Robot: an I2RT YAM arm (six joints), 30 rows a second.
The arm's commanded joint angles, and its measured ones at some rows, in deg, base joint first. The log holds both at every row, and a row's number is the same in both.
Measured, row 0:
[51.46 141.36 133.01 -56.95 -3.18 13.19]
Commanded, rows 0 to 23:
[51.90 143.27 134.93 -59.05 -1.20 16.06]
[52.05 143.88 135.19 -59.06 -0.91 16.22]
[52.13 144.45 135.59 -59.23 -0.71 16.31]
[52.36 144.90 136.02 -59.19 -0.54 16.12]
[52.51 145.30 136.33 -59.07 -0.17 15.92]
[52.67 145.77 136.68 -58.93 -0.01 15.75]
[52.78 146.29 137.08 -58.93 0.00 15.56]
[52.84 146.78 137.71 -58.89 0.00 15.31]
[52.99 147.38 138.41 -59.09 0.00 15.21]
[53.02 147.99 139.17 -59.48 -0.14 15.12]
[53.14 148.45 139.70 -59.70 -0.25 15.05]
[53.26 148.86 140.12 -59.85 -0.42 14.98]
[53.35 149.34 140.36 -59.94 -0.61 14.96]
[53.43 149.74 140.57 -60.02 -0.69 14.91]
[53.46 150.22 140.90 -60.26 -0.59 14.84]
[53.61 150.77 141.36 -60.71 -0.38 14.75]
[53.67 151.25 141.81 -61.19 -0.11 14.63]
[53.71 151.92 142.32 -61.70 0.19 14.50]
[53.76 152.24 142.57 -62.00 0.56 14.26]
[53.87 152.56 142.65 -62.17 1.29 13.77]
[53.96 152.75 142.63 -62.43 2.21 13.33]
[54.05 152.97 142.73 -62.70 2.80 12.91]
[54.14 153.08 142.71 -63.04 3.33 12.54]
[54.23 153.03 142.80 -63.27 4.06 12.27]
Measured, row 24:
[53.58 151.06 141.62 -60.58 0.97 13.54]
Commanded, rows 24 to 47:
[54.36 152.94 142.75 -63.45 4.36 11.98]
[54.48 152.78 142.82 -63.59 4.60 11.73]
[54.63 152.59 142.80 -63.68 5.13 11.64]
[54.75 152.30 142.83 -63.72 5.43 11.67]
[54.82 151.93 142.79 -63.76 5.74 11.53]
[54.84 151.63 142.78 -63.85 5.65 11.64]
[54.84 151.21 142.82 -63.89 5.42 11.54]
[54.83 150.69 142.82 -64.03 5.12 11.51]
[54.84 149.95 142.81 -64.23 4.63 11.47]
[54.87 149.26 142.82 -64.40 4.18 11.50]
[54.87 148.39 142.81 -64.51 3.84 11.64]
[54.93 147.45 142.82 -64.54 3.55 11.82]
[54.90 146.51 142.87 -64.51 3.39 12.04]
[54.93 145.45 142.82 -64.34 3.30 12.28]
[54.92 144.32 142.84 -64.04 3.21 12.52]
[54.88 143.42 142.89 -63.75 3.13 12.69]
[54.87 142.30 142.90 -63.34 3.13 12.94]
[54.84 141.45 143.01 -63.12 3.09 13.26]
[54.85 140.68 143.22 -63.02 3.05 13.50]
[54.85 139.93 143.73 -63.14 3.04 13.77]
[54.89 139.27 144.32 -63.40 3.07 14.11]
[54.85 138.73 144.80 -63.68 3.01 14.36]
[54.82 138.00 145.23 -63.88 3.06 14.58]
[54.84 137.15 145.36 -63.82 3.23 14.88]
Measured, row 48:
[54.35 142.89 142.28 -64.10 3.03 13.39]
